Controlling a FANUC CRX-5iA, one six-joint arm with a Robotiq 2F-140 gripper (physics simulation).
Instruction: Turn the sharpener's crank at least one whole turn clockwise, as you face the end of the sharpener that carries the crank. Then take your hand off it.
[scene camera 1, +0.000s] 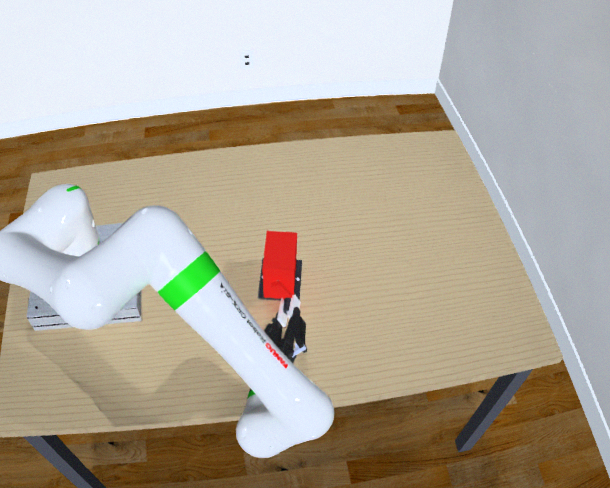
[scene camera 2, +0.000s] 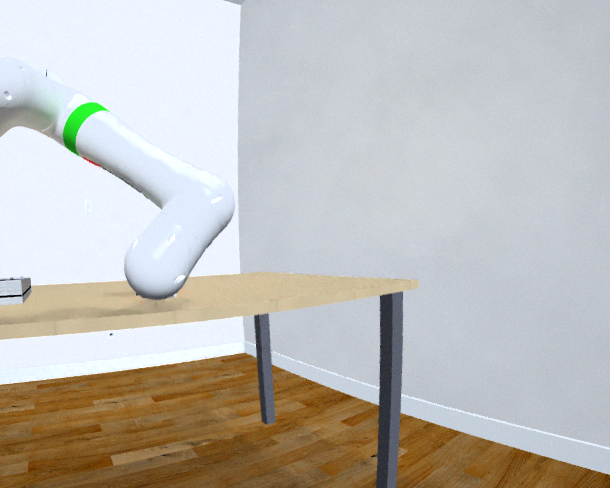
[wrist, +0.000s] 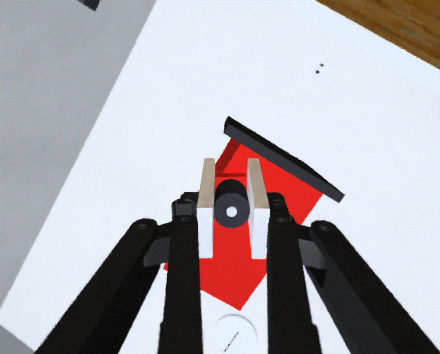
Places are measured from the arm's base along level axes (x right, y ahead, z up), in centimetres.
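Pixels of known places: gripper, fingertip midpoint: (scene camera 1: 291, 300) (wrist: 230, 177).
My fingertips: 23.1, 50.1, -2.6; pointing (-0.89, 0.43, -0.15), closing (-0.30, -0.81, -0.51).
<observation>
Behind a point stands the place of what it marks, as x, y, z.
The red sharpener (scene camera 1: 280, 249) {14.8, 49.8, 7.2} (wrist: 287, 187) {19.9, 46.7, -3.8} stands on its dark base (scene camera 1: 298, 267) {12.4, 55.3, -4.8} (wrist: 285, 157) {19.4, 48.1, -5.6} on the table. Its crank end faces my gripper. The crank's dark round knob (wrist: 231, 210) {26.9, 48.2, -1.8}, with a light centre, sits between my two finger pads in the wrist view. My gripper (scene camera 1: 288, 307) {23.1, 50.1, -2.6} (wrist: 230, 177) {23.1, 50.1, -2.6} is shut on this knob, at the near end of the sharpener in scene camera 1. The crank's red arm is hard to tell from the red body. Neither the sharpener nor the gripper's fingers can be made out in scene camera 2.
The white arm (scene camera 1: 244, 325) {46.0, 34.3, 28.4} (scene camera 2: 147, 162) {53.8, 33.4, 21.0} reaches over the table (scene camera 1: 396, 228) {6.5, 85.8, -5.6} (scene camera 2: 305, 290) {45.0, 78.8, -5.6}, with its wrist at the near table edge. The arm's grey base plate (scene camera 1: 129, 311) {16.9, 10.7, -0.9} (scene camera 2: 12, 291) {16.9, 10.6, -2.5} is at the left. Walls stand behind and to the right.
</observation>
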